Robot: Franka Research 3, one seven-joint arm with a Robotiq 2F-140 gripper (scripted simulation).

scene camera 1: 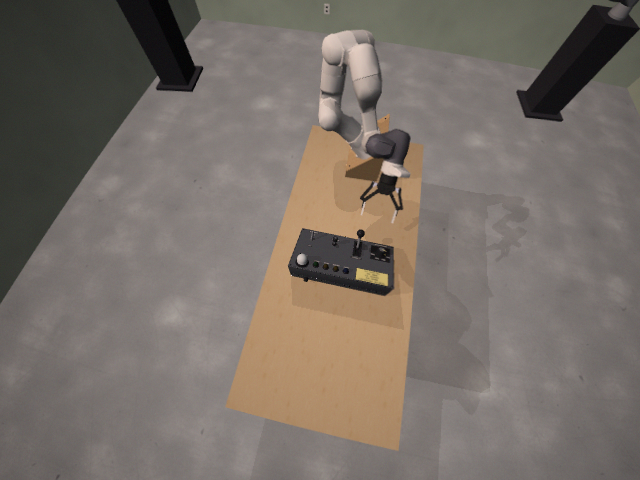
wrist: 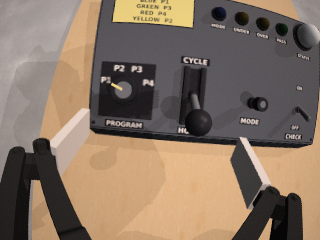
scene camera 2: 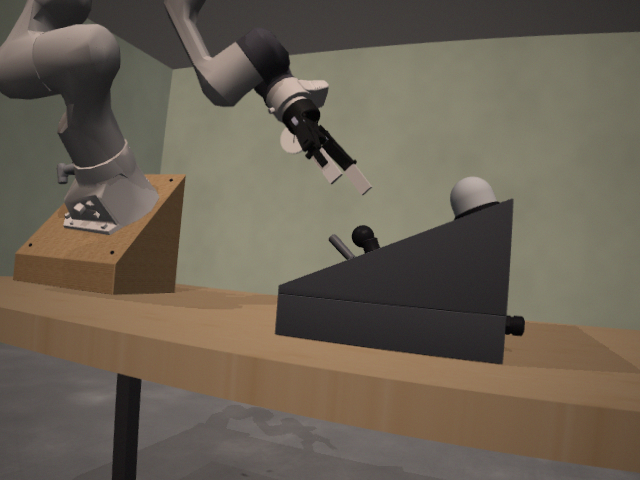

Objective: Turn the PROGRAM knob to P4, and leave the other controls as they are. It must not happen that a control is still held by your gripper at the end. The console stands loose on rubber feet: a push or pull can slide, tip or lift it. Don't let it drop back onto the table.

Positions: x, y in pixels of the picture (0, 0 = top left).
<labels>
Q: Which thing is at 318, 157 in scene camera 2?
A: My gripper.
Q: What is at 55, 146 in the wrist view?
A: My gripper.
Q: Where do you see a dark console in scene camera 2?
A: At 443, 292
</labels>
